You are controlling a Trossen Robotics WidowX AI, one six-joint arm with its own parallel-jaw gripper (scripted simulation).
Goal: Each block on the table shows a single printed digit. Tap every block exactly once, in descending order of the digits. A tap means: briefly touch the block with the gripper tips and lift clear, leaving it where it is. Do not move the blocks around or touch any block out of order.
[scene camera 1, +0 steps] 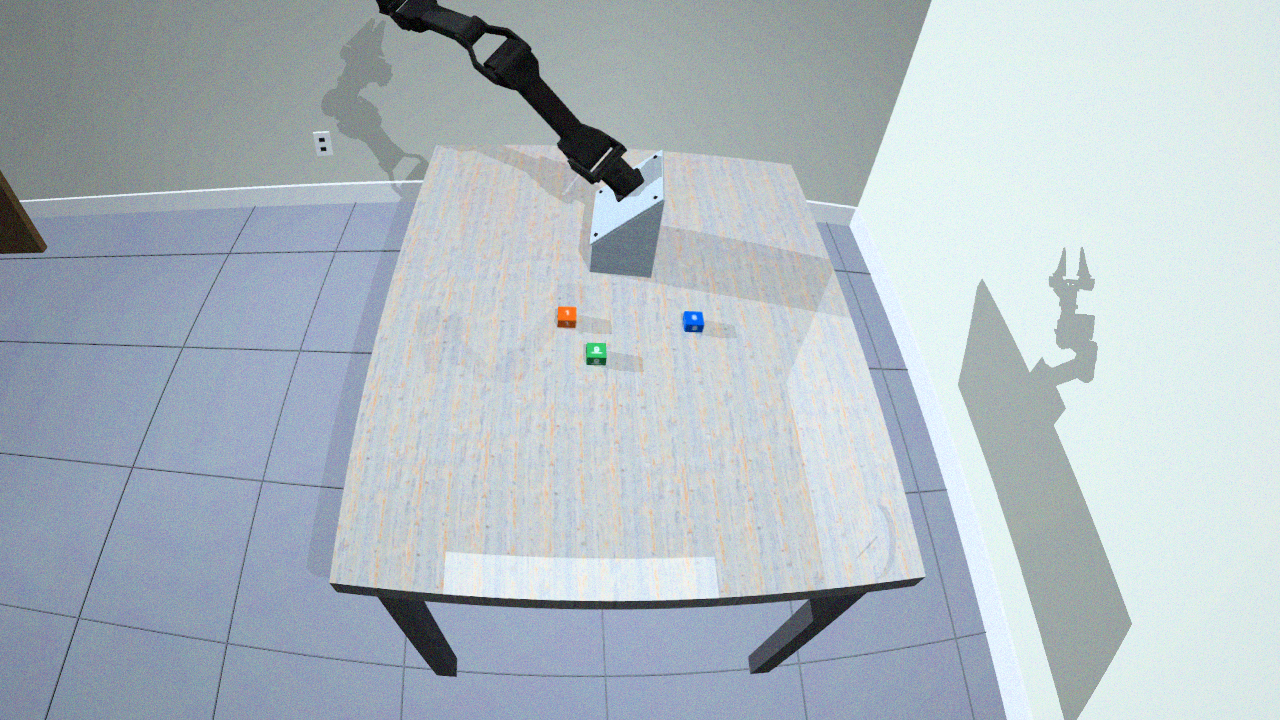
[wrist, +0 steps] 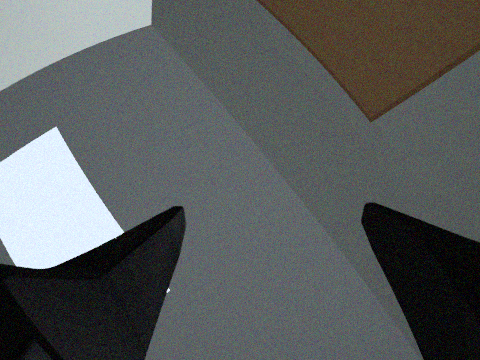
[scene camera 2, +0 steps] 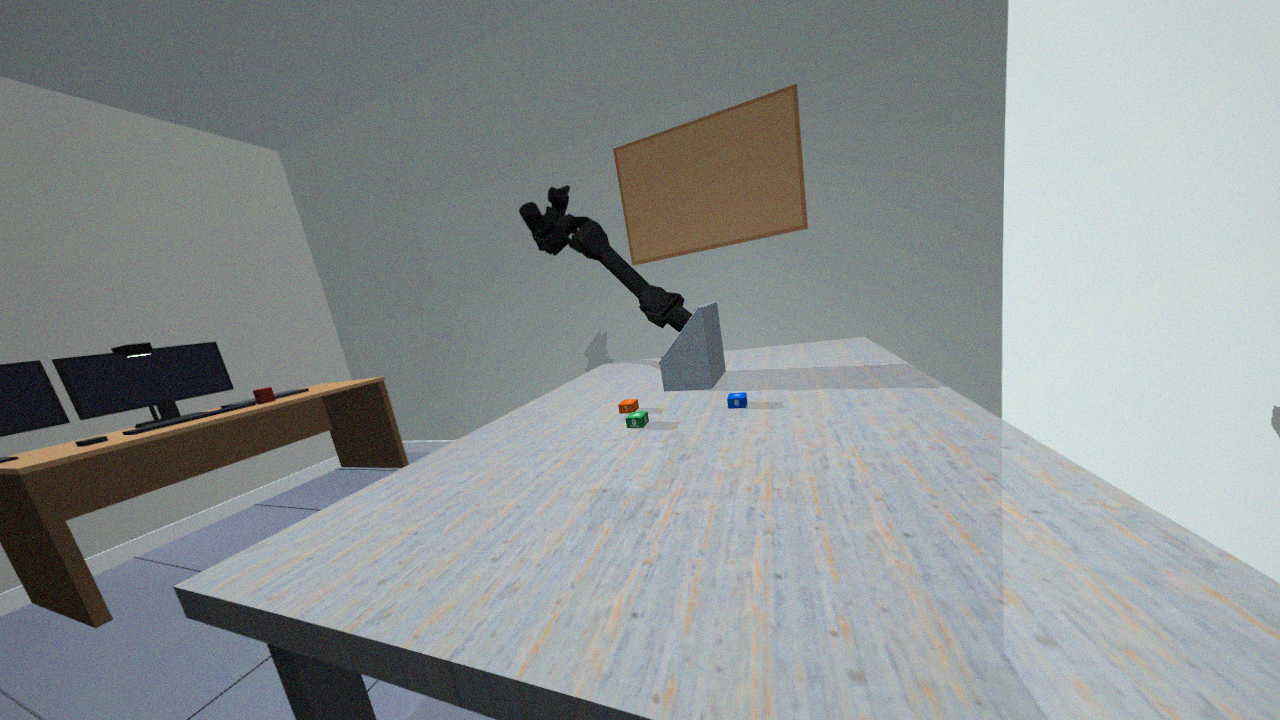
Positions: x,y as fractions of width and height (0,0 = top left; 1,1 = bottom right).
my gripper: wrist 0.57,0.60; scene camera 2 0.44,0.27; not seen in scene camera 1 (out of frame)
